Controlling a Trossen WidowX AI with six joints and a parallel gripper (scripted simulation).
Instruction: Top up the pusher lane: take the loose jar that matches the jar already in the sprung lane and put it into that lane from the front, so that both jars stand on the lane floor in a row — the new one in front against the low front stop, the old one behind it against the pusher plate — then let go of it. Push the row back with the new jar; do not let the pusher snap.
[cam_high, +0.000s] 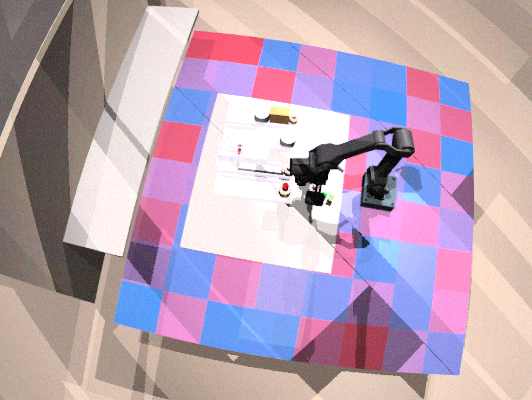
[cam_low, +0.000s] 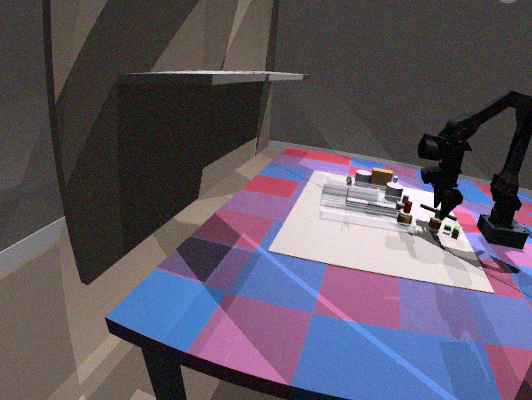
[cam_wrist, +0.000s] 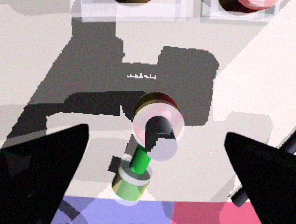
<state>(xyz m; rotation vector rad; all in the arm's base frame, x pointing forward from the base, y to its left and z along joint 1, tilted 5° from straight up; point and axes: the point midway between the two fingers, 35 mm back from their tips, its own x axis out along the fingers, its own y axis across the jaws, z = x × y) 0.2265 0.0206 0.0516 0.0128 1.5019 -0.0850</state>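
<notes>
Now: the dark rod 50 mm behind my gripper tip, 130 mm to the right of it and 40 mm below it. Also, from my gripper tip: lane rack (240 mm ahead, 90 mm to the right, 30 mm below); then box (150 mm ahead, 280 mm to the right, 10 mm below).
</notes>
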